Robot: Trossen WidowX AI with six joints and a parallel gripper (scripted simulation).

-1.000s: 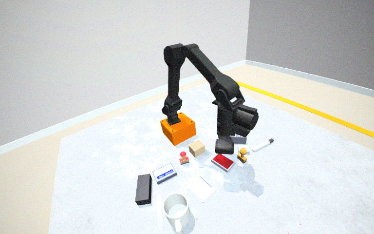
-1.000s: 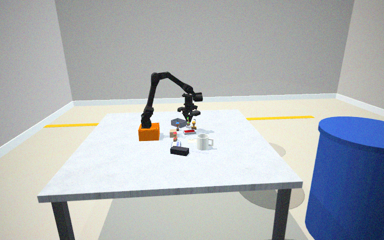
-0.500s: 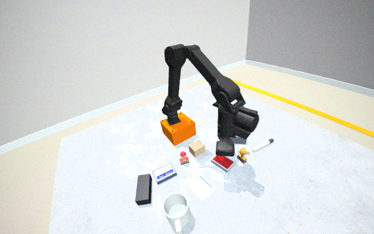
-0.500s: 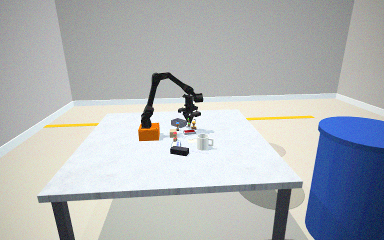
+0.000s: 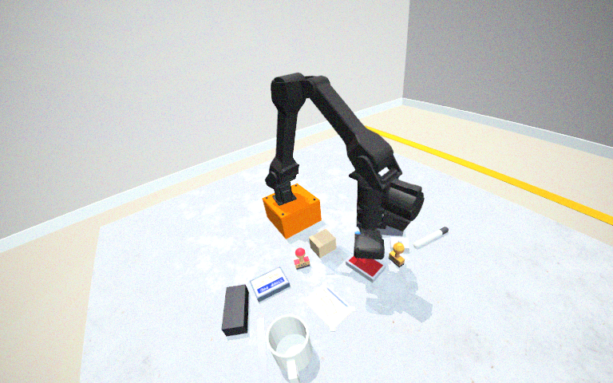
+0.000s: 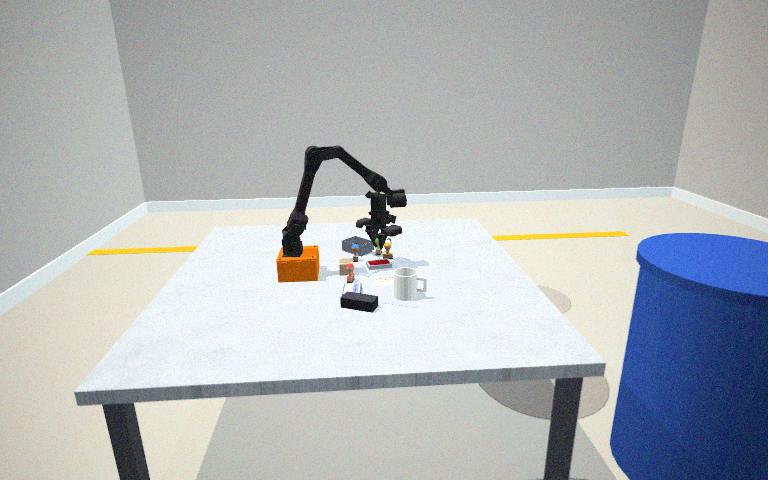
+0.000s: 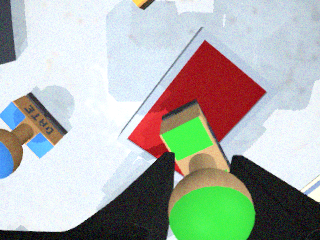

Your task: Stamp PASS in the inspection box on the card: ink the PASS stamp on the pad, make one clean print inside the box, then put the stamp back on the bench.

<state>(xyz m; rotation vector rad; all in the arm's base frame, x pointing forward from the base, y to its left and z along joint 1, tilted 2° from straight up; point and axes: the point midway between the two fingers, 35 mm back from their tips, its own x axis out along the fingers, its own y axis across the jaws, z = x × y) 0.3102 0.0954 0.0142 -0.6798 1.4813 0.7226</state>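
Right now the red ink pad is 7 cm below my gripper tip. Also, from my gripper tip: yellow-knobbed stamp (3 cm ahead, 8 cm to the left, 5 cm below); then blue-knobbed stamp (10 cm behind, 6 cm to the left, 5 cm below); then green-knobbed stamp (right at my gripper tip).
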